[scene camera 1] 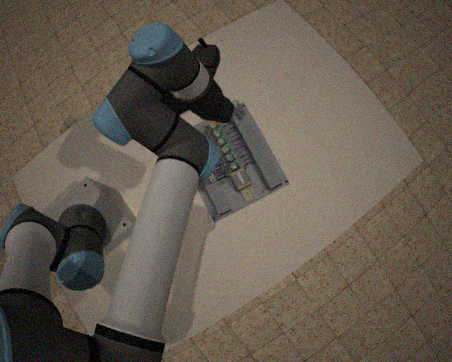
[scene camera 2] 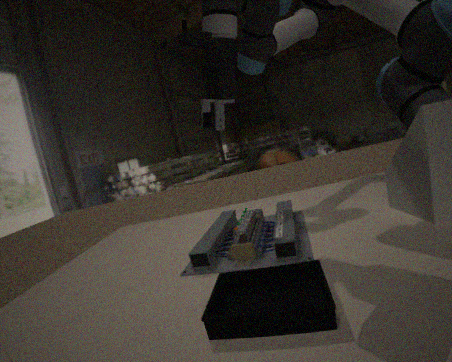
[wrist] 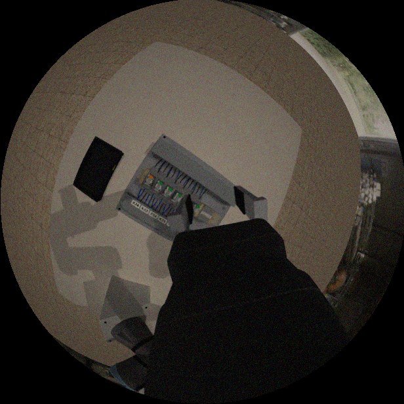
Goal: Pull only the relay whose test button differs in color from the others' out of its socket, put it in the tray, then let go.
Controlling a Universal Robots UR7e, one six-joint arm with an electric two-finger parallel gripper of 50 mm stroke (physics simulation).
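Frame: origin at the arm's base, x ahead, y left, z up, level; metres.
Where they show: gripper, between the fingertips: (scene camera 1: 231, 114) (scene camera 2: 213, 128); arm's base, origin of its link: (scene camera 1: 81, 227) (scene camera 2: 446, 132).
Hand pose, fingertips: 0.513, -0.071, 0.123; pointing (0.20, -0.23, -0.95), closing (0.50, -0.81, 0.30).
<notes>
Each offset is from my fingertips to the top centre of the thing, as dx, dy, dz. "spot": to the spot under its first point.
The relay with an orange test button @[-0.009, +0.087, -0.216] (scene camera 1: 215, 122) (scene camera 2: 237, 228) (wrist: 150, 178) sits in its socket at one end of the relay row on the grey panel (scene camera 1: 225, 197) (scene camera 2: 200, 271) (wrist: 192, 162). The other relays (wrist: 169, 190) show green buttons. The black tray @[spot: -0.024, +0.321, -0.272] (scene camera 2: 270, 327) (wrist: 82, 172) lies beside the panel, near the orange-button end; in scene camera 1 it does not show. My gripper (scene camera 2: 213, 116) (wrist: 213, 198) is open and empty, high above the panel. In the wrist view its fingers overlap the panel's far end from the orange button. In scene camera 1 its fingertips cannot be made out.
Two raised grey ducts @[+0.051, -0.037, -0.242] (scene camera 1: 262, 150) (scene camera 2: 215, 237) run along both sides of the relay row, with blue wires between. A larger block @[-0.051, -0.093, -0.239] (scene camera 1: 241, 177) (wrist: 206, 213) stands at the row's other end. The arm's base plate (scene camera 1: 117, 232) (wrist: 125, 295) is beside the panel.
</notes>
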